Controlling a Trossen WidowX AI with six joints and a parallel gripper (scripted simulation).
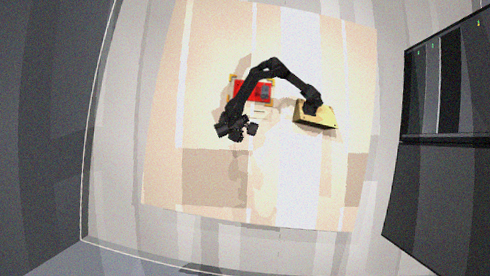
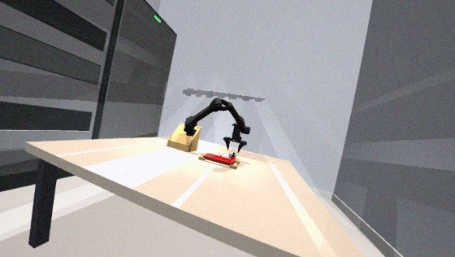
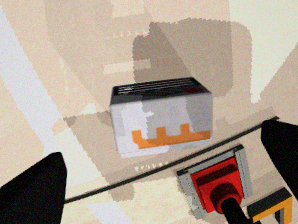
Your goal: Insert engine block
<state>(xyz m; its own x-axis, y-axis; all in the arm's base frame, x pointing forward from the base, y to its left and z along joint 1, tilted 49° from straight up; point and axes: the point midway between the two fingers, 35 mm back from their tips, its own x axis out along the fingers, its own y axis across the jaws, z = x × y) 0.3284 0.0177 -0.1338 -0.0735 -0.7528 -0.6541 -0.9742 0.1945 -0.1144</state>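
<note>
Right now the engine block is 4 cm below my gripper tip.
</note>
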